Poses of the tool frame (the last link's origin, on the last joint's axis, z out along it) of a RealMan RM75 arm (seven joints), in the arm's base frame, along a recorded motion.
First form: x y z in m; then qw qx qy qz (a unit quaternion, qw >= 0).
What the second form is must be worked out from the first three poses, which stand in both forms.
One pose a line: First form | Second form
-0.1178, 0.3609, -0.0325, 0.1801, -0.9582, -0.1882, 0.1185 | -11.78, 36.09, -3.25, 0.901, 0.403, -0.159, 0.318, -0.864, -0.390
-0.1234, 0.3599, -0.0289, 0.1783, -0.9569, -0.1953, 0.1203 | -12.34, 35.99, -2.89, 0.895, 0.417, -0.161, 0.331, -0.860, -0.388
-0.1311, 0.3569, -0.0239, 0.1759, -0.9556, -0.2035, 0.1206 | -13.11, 35.69, -2.39, 0.888, 0.431, -0.159, 0.346, -0.855, -0.385
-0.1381, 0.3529, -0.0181, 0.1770, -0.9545, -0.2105, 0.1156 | -13.81, 35.29, -1.81, 0.885, 0.443, -0.146, 0.361, -0.849, -0.387
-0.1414, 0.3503, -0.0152, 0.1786, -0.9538, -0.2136, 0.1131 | -14.14, 35.03, -1.52, 0.883, 0.448, -0.139, 0.367, -0.845, -0.389
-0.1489, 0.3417, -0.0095, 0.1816, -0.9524, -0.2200, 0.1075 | -14.89, 34.17, -0.95, 0.880, 0.458, -0.125, 0.380, -0.837, -0.393
